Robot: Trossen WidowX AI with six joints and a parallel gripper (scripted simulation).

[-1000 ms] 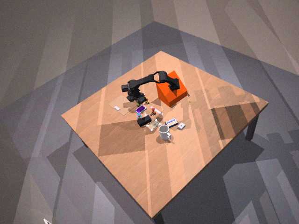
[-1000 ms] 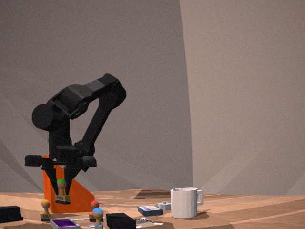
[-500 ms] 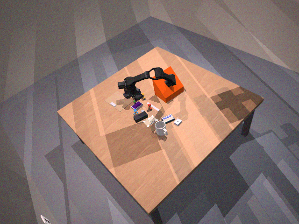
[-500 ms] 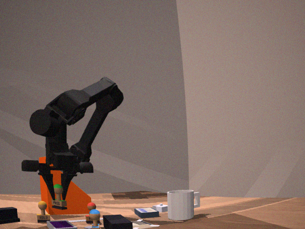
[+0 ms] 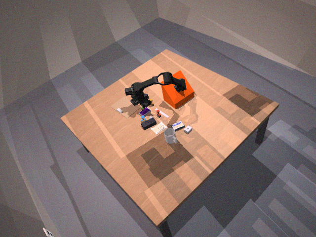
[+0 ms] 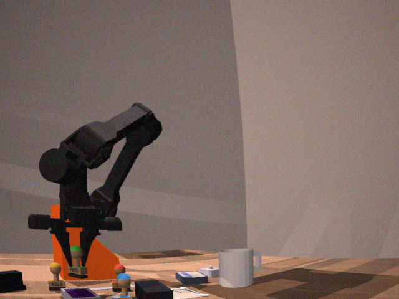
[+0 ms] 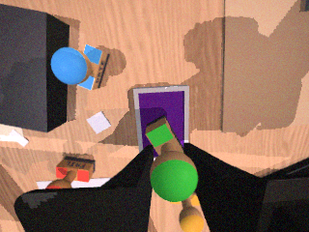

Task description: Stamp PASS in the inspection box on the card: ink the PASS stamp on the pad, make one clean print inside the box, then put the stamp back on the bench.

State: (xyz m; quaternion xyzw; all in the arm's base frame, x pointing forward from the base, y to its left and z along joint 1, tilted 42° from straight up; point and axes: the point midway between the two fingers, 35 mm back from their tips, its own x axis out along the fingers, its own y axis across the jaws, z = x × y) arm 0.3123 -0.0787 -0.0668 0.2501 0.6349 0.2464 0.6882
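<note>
Now: gripper tip 7 cm above the ink pad. Round my gripper tip: blue date stamp 6 cm ahead, 7 cm to the left, 5 cm below; then yellow hold stamp 10 cm behind, 3 cm to the right, 5 cm below; then green stamp right at my gripper tip.
</note>
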